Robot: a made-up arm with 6 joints. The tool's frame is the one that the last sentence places. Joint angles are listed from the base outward.
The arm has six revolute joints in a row. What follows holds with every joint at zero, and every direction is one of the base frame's.
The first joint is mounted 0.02 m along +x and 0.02 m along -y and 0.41 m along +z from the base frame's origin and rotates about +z.
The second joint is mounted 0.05 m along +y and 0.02 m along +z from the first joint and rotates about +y.
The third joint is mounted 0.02 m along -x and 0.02 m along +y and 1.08 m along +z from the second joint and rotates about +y.
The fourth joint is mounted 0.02 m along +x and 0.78 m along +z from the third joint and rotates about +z.
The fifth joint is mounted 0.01 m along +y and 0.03 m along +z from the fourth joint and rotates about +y.
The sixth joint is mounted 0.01 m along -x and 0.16 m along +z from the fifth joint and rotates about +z.
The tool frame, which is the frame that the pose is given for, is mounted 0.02 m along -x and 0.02 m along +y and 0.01 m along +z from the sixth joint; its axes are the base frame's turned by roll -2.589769, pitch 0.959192 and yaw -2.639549 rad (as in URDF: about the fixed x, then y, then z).
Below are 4 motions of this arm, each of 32 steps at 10 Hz.
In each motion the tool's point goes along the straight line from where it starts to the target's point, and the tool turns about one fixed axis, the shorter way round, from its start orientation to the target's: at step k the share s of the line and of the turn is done. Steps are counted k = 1, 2, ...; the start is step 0. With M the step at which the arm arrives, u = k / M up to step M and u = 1 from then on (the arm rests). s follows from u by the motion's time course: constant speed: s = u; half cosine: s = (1 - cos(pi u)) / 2; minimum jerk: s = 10 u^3 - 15 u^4 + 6 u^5.
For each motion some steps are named. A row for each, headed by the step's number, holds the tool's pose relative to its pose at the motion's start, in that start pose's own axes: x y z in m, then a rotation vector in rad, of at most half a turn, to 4 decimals.
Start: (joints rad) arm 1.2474 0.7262 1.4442 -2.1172 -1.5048 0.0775
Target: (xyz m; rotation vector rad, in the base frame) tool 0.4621 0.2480 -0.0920 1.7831 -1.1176 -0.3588
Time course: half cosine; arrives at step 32
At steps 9, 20, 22, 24, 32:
9: -0.0645 0.2174 -0.0707 -0.4294 -0.1800 0.1209
20: -0.2439 0.8223 -0.2672 -1.6240 -0.6809 0.4573
22: -0.2744 0.9251 -0.3006 -1.8270 -0.7660 0.5145
24: -0.3011 1.0152 -0.3299 -2.0050 -0.8406 0.5646
32: -0.3527 1.1894 -0.3865 -2.3490 -0.9848 0.6615

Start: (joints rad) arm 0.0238 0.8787 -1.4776 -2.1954 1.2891 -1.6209
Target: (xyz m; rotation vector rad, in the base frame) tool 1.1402 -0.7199 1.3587 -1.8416 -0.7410 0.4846
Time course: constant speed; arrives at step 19
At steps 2, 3, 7, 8, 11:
2: 0.0124 0.0847 -0.0817 -0.0071 -0.0421 0.0465
3: 0.0186 0.1271 -0.1225 -0.0106 -0.0631 0.0698
7: 0.0434 0.2965 -0.2858 -0.0248 -0.1472 0.1629
8: 0.0496 0.3389 -0.3266 -0.0283 -0.1683 0.1861
11: 0.0683 0.4659 -0.4491 -0.0390 -0.2313 0.2559

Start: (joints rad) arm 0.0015 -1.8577 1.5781 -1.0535 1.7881 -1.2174
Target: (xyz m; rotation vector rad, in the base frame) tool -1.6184 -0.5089 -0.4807 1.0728 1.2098 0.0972
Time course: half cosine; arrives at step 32
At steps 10, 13, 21, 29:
10: -0.2277 0.1347 0.2112 -0.4147 -0.4013 0.1830
13: -0.3636 0.2151 0.3372 -0.6622 -0.6409 0.2922
21: -0.7538 0.4460 0.6992 -1.3729 -1.3286 0.6058
29: -1.0025 0.5931 0.9299 -1.8259 -1.7671 0.8058

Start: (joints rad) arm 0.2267 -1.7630 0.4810 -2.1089 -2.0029 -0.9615
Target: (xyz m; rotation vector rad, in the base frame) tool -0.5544 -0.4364 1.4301 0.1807 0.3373 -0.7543
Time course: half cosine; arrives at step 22
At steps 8, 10, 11, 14, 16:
8: 0.0633 0.0242 -0.4231 -0.6868 0.1872 0.0539
10: 0.0929 0.0356 -0.6208 -1.0076 0.2746 0.0791
11: 0.1083 0.0415 -0.7238 -1.1748 0.3202 0.0922
14: 0.1533 0.0587 -1.0244 -1.6628 0.4532 0.1305
16: 0.1792 0.0686 -1.1978 -1.9441 0.5299 0.1525

